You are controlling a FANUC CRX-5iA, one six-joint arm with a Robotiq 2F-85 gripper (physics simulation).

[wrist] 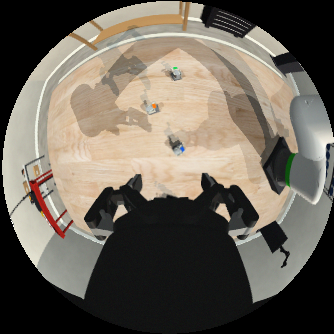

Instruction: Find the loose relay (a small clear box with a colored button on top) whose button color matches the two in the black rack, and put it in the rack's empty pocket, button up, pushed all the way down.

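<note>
Three loose relays are on the wooden table in the wrist view. The relay with a green button (176, 73) is farthest up in the view. The relay with an orange button (152, 108) is lower and to the left. The relay with a blue button (178, 148) is nearest my gripper. My gripper (171, 179) is open, with its fingers wide apart and no thing between them. It is above the table, apart from the relays. The black rack with its two relays does not show clearly; the gripper body hides the lower middle of the view.
The wooden table (90, 165) fills the middle, with arm shadows on it. The robot's white and black base (305, 177) stands at the right edge. A red cart (46, 210) is beyond the left edge. A wooden bench (140, 21) and a black slatted object (230, 21) are beyond the far edge.
</note>
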